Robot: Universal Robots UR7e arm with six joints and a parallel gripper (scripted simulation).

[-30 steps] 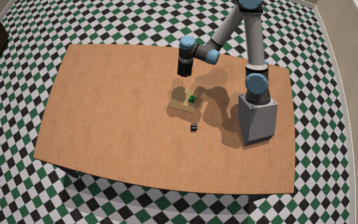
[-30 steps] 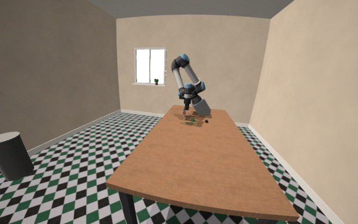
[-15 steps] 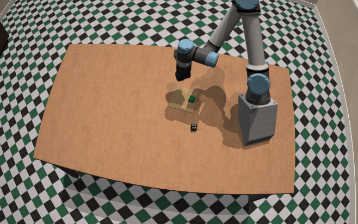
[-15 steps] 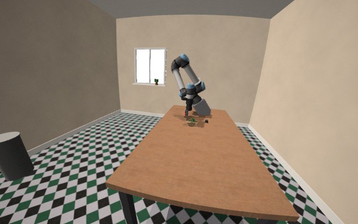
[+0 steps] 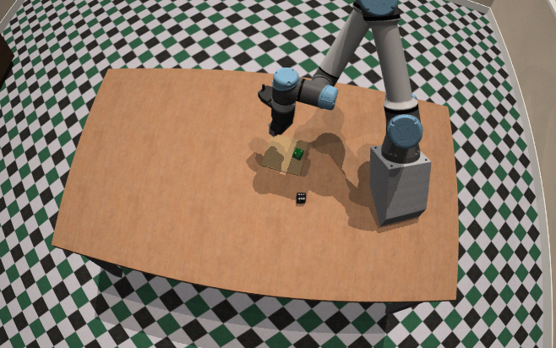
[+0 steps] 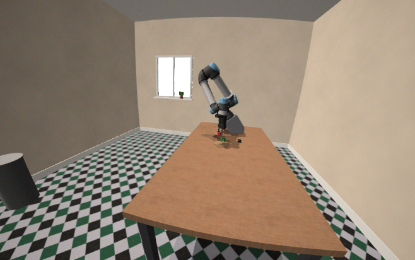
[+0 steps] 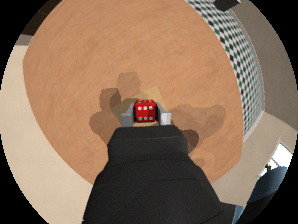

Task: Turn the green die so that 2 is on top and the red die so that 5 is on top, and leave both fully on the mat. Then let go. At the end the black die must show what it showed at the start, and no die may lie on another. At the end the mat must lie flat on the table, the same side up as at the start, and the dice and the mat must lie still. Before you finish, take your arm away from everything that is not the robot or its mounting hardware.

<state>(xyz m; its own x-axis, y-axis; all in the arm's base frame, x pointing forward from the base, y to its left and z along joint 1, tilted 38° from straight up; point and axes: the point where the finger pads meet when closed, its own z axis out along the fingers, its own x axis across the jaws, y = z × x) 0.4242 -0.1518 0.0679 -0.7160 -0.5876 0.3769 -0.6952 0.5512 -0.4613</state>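
The black die is 7 cm behind my hand, 22 cm to the left of it and 10 cm below it. The rest, counted from my hand: green die: 8 cm behind, 6 cm to the left, 9 cm below; then tan mat: 4 cm behind, 4 cm to the left, 11 cm below; then red die: right at my hand.
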